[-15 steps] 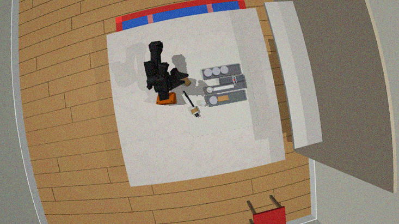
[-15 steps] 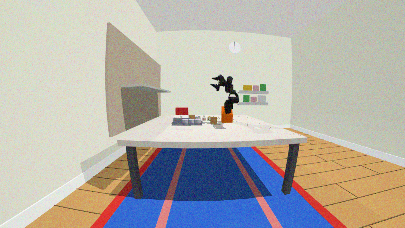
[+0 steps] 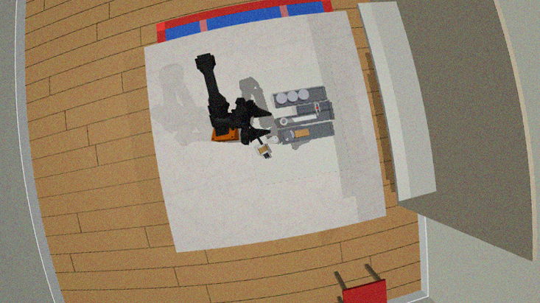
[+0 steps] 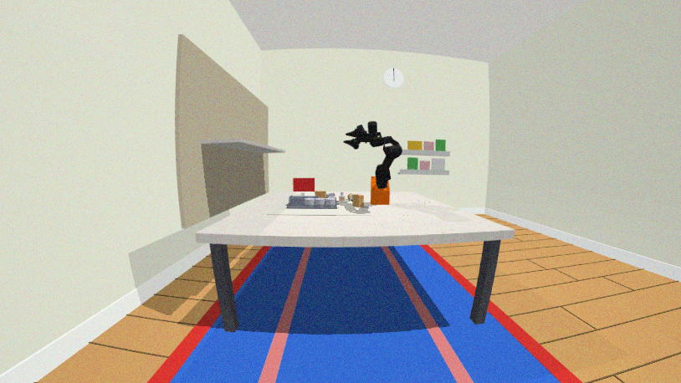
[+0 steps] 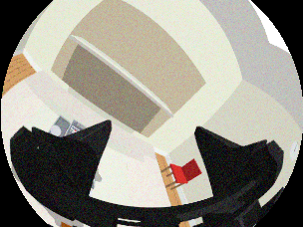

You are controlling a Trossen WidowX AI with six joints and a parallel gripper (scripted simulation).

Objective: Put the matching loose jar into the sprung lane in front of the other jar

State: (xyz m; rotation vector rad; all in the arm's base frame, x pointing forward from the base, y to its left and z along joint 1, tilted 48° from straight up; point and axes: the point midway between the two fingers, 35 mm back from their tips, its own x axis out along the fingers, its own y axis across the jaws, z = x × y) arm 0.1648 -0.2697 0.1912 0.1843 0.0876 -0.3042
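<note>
Right now the dark-handled tool is 42 cm below my gripper tip, 8 cm behind it and 1 cm to the left of it. Also, from my gripper tip: wall shelf: 59 cm ahead, 6 cm below, 1 cm to the left.
</note>
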